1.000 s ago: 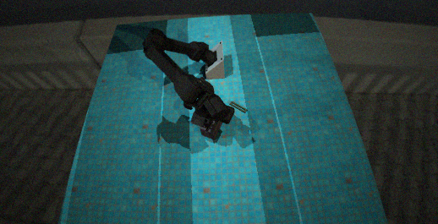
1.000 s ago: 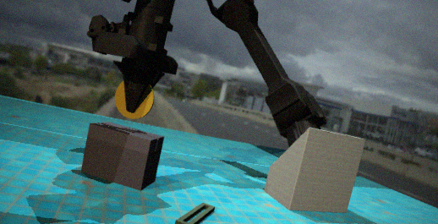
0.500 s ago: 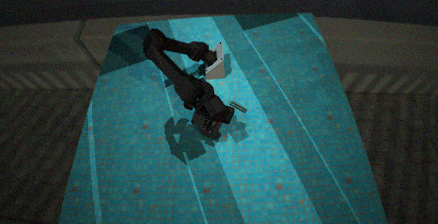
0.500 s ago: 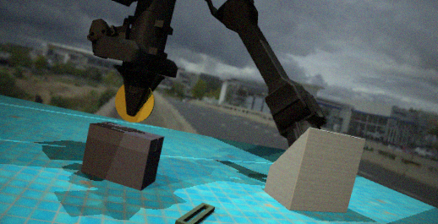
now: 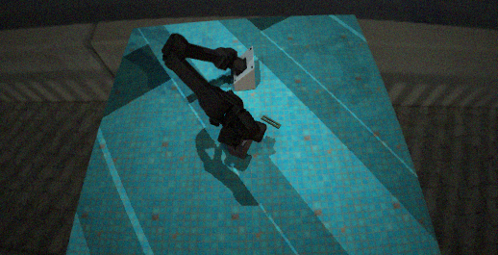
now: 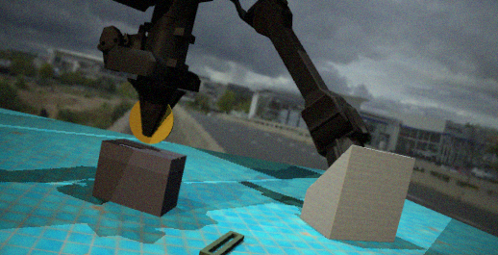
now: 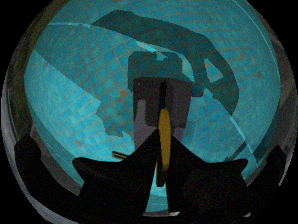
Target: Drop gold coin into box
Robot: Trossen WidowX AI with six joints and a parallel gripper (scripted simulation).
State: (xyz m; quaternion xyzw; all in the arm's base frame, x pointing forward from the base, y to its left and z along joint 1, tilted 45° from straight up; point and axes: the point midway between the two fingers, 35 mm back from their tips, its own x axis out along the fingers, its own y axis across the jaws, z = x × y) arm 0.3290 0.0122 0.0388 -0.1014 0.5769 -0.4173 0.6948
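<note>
My gripper tip is now 20 mm below the gold coin.
</note>
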